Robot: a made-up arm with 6 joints. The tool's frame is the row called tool. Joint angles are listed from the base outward.
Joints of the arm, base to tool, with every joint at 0 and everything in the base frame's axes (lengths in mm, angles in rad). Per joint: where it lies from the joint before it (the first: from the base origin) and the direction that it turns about. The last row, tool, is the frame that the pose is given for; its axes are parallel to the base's.
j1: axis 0 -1 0 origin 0 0 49.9
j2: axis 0 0 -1 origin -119.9 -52.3 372
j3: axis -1 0 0 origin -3.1 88.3 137.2
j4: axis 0 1 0 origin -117.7 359.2 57.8
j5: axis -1 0 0 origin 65.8 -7.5 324.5
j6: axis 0 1 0 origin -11 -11.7 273.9
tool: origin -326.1 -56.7 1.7
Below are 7 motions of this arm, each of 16 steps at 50 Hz.
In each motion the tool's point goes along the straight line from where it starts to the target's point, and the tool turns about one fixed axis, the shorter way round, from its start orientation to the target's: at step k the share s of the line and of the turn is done. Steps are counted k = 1, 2, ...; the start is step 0. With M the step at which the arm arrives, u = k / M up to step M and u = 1 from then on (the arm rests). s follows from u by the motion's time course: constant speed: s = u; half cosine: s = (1 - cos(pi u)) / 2; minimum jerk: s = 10 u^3 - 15 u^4 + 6 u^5.
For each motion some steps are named. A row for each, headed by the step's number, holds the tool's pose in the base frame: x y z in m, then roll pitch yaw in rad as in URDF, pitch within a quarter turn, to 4 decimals.
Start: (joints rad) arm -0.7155 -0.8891 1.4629 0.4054 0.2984 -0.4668
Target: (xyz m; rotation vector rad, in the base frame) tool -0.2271 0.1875 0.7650 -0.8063 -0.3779 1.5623
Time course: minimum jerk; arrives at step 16
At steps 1, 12, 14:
1: -0.4106 0.2693 0.7377 -1.0792 0.4958 1.1572
12: -0.2461 0.1960 0.7622 -0.7846 0.3040 1.5136
14: -0.2301 0.1888 0.7646 -0.7610 0.2805 1.5437

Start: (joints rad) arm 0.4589 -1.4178 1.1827 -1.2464 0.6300 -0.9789
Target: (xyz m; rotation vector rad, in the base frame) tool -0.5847 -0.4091 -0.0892 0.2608 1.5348 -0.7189
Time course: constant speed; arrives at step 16
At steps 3, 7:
3: -0.5252 -0.4983 0.0475 -1.9553 0.7406 -2.6866
7: -0.5435 -0.4709 0.0055 -1.8880 0.9220 -2.5855

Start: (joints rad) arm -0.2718 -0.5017 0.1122 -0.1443 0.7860 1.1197
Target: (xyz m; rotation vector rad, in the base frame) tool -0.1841 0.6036 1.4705 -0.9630 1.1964 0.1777
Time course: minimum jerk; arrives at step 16
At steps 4, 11, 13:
4: -0.4305 0.5706 1.4628 -1.2697 0.7838 -0.5312
11: -0.2336 0.5970 1.4689 -1.4429 0.9619 -0.6722
13: -0.1975 0.6018 1.4701 -1.4843 0.9925 -0.7080

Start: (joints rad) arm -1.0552 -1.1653 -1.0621 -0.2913 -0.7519 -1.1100
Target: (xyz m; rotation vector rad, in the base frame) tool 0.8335 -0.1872 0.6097 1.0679 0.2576 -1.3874
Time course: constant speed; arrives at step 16
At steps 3, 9, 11, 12, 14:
3: 0.7181 -0.2928 0.6831 1.1973 1.1425 -0.6836
9: 0.7713 -0.2441 0.6492 0.8919 0.9969 -1.0096
11: 0.7891 -0.2278 0.6379 0.8243 0.9401 -1.0843
12: 0.7980 -0.2197 0.6323 0.7951 0.9107 -1.1171
14: 0.8157 -0.2035 0.6210 0.7441 0.8504 -1.1754

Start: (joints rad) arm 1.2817 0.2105 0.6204 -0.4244 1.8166 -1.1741
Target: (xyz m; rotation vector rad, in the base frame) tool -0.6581 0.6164 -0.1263 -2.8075 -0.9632 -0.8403
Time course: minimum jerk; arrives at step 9
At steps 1, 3, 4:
1: -0.6971 0.6020 -0.0964 3.0676 -0.4112 0.7031
3: -0.6893 0.6049 -0.1024 3.0550 -0.4368 0.7016
4: -0.6819 0.6076 -0.1080 3.0430 -0.4609 0.7005

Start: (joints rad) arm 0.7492 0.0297 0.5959 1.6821 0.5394 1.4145
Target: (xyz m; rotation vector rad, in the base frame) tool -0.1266 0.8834 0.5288 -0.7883 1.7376 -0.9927
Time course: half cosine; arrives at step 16
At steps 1, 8, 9, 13, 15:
1: 0.3718 0.4884 0.5853 -2.3362 0.4377 -2.6431
8: 0.1250 0.6840 0.5573 -2.0758 0.4735 -2.3005
9: 0.0759 0.7229 0.5518 -2.0229 0.4709 -2.2314
13: -0.0842 0.8498 0.5336 -1.8553 0.4402 -2.0104
15: -0.1218 0.8796 0.5293 -1.8177 0.4283 -1.9601

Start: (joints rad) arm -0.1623 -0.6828 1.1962 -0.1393 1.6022 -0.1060
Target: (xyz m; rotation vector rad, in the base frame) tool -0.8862 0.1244 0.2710 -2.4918 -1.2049 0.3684
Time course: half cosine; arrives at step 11
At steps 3, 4, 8, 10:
3: -0.8670 0.1843 0.2911 -2.6841 0.1428 0.8704
4: -0.8698 0.1756 0.2882 -2.6878 0.1337 0.8772
8: -0.8822 0.1369 0.2752 -2.7053 0.0936 0.9083
10: -0.8857 0.1259 0.2715 -2.7105 0.0823 0.9173

